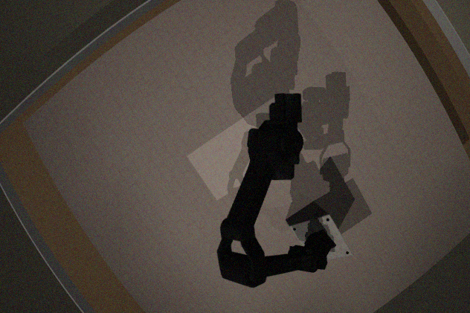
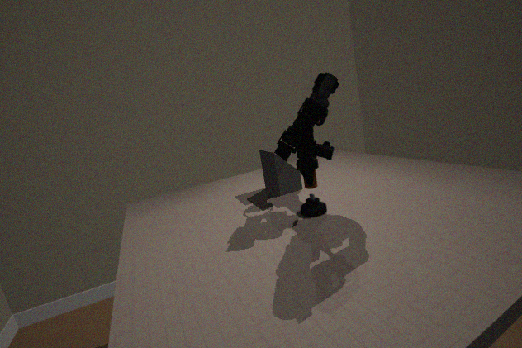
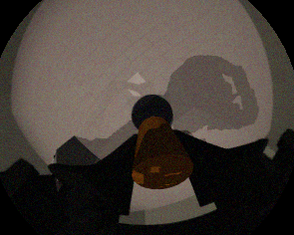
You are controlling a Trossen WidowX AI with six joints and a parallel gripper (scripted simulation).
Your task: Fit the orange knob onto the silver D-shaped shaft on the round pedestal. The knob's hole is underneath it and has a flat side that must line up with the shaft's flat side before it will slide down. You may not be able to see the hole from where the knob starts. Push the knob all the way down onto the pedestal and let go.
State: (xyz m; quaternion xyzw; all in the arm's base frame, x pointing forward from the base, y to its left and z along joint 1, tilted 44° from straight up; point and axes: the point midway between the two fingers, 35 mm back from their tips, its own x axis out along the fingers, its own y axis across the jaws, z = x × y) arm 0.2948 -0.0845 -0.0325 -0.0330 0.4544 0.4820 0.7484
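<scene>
The black round pedestal lies 6 cm below my gripper tip. Also, from my gripper tip: orange knob (3 cm above).
</scene>
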